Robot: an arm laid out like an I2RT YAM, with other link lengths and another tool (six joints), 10 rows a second.
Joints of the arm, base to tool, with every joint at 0 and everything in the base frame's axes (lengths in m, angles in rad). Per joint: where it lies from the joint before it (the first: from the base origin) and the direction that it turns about. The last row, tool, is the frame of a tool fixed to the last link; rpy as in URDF.
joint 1: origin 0 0 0.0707 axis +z
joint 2: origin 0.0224 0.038 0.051 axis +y
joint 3: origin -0.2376 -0.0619 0 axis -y
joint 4: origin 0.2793 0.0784 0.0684 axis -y
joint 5: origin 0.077 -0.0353 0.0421 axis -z
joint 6: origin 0.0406 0 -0.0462 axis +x
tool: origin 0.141 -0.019 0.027 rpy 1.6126 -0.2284 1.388
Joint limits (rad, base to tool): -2.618..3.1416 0..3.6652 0..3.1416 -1.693..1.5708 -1.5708..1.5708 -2.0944..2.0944
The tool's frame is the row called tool.
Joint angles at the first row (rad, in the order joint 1, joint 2, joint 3, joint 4, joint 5, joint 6):
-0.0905 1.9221 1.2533 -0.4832 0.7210 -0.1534
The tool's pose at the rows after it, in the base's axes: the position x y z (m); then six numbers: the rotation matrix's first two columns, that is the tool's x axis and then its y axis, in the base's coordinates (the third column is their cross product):
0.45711 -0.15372 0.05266 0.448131 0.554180 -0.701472 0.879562 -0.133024 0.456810
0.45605 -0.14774 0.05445 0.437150 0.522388 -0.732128 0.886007 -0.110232 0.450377
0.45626 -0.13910 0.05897 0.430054 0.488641 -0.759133 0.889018 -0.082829 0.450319
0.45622 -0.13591 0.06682 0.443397 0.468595 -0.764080 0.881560 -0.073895 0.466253
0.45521 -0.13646 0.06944 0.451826 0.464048 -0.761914 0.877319 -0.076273 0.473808
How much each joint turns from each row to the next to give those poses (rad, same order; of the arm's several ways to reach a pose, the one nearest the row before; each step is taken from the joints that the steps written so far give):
0.0107 -0.0016 -0.0077 0.0031 0.0397 0.0076
0.0260 0.0092 -0.0015 -0.0031 0.0522 0.0047
0.0322 0.0062 0.0000 -0.0031 0.0553 0.0077
0.0139 -0.0107 -0.0031 0.0015 0.0290 0.0091
0.0001 -0.0077 -0.0046 0.0016 0.0048 0.0046

